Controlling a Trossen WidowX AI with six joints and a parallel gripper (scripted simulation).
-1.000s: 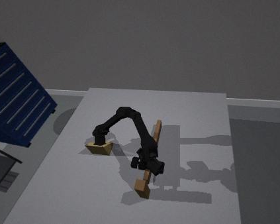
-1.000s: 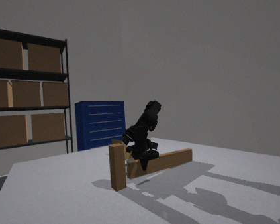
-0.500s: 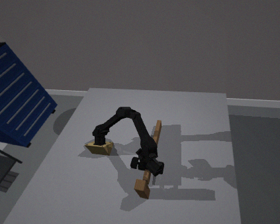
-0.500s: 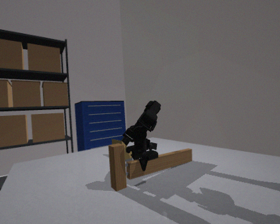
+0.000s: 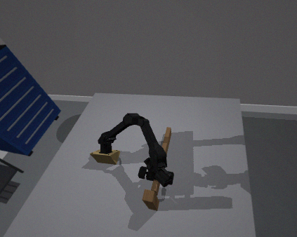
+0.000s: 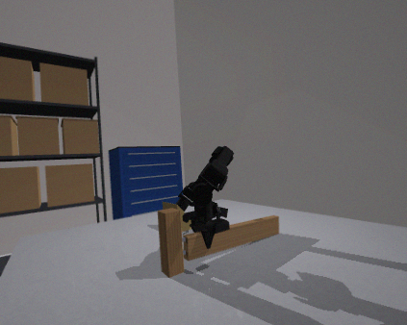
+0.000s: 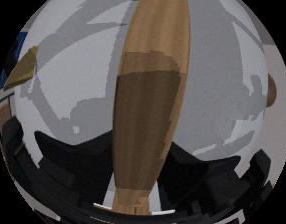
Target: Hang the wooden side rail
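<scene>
My gripper tip is now 12 cm to the left of the headboard post and 4 cm below it.
</scene>
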